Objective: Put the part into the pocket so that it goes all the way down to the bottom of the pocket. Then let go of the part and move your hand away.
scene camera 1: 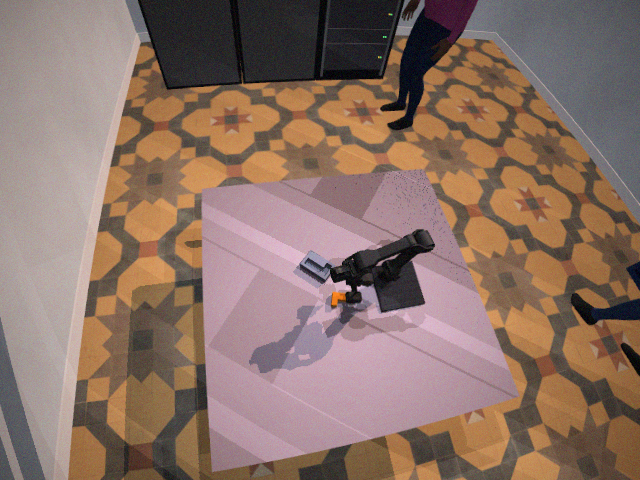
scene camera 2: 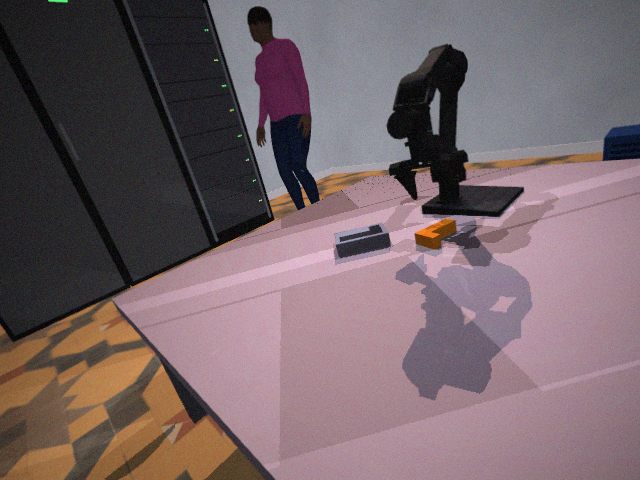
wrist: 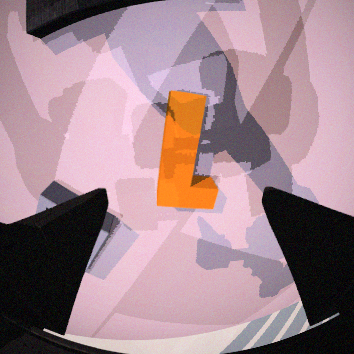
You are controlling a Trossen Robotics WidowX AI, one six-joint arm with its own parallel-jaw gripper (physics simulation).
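Where they show: gripper, between the fingertips: [scene camera 1: 347,290] [scene camera 2: 430,199] [wrist: 186,195]; arm's base, origin of its link: [scene camera 1: 387,275] [scene camera 2: 449,199].
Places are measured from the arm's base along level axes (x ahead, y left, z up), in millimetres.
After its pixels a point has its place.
The orange L-shaped part [scene camera 1: 337,298] {x 269, y 23, z 5 mm} [scene camera 2: 434,235] {x 290, y 40, z 6 mm} [wrist: 180,155] {x 236, y 27, z 6 mm} lies flat on the table, its long leg pointing toward the arm's base and its short foot to the right in the wrist view. The grey block with the pocket [scene camera 1: 313,273] {x 325, y -128, z 0 mm} [scene camera 2: 364,248] {x 329, y -132, z -16 mm} [wrist: 62,191] {x 231, y -116, z -13 mm} stands a short way from it. Its pocket looks empty in the scene views; in the wrist view the left finger hides much of the block. My gripper [scene camera 1: 346,285] {x 232, y 22, z 78 mm} [wrist: 186,195] {x 232, y 22, z 78 mm} is wide open and empty, above the table. In the wrist view the part shows between and beyond the fingertips. In scene camera 1 one finger overlaps its right end.
The arm's dark base plate [scene camera 1: 405,297] {x -37, y 125, z -8 mm} [scene camera 2: 480,201] {x 17, y 90, z -6 mm} stands on the pink table [scene camera 1: 258,413] {x 735, y 347, z -24 mm} [scene camera 2: 336,413] {x 776, y 57, z -24 mm} close to the part. Dark cabinets [scene camera 1: 279,41] [scene camera 2: 103,129] and a person in a magenta top [scene camera 1: 421,56] [scene camera 2: 281,82] stand beyond the table.
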